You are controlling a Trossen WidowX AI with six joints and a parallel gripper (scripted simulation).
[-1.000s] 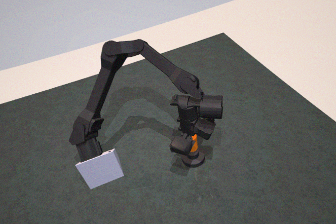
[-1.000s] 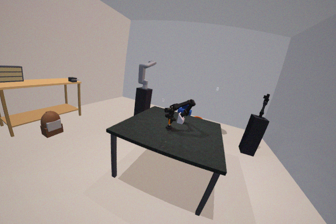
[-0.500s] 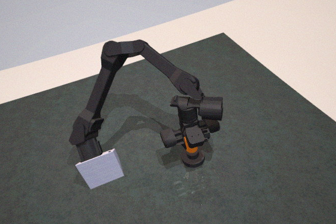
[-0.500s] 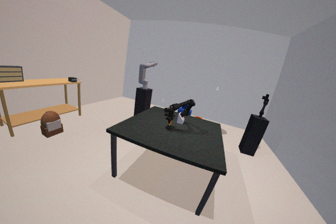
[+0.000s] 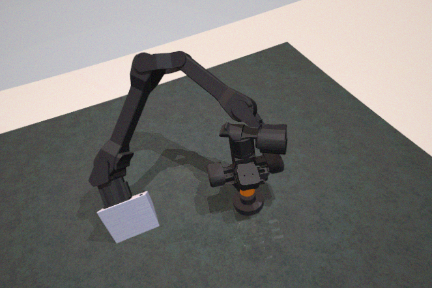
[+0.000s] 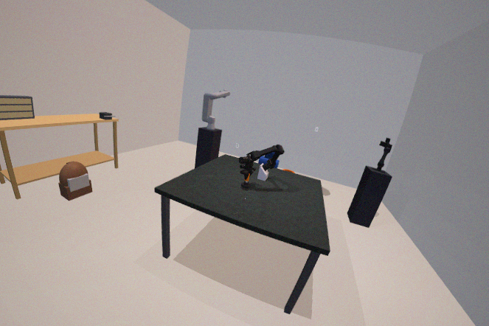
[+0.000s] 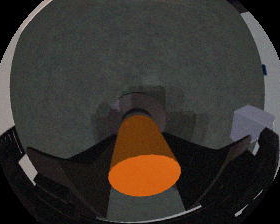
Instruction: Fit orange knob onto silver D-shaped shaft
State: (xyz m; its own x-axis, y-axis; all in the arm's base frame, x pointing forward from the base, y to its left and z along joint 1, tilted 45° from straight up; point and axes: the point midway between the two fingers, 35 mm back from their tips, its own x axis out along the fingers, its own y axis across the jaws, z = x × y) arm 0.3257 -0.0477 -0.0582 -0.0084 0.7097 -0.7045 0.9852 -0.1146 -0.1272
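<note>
My gripper tip is 3 cm below the orange knob. Round my gripper tip: dark round pedestal (4 cm below).
</note>
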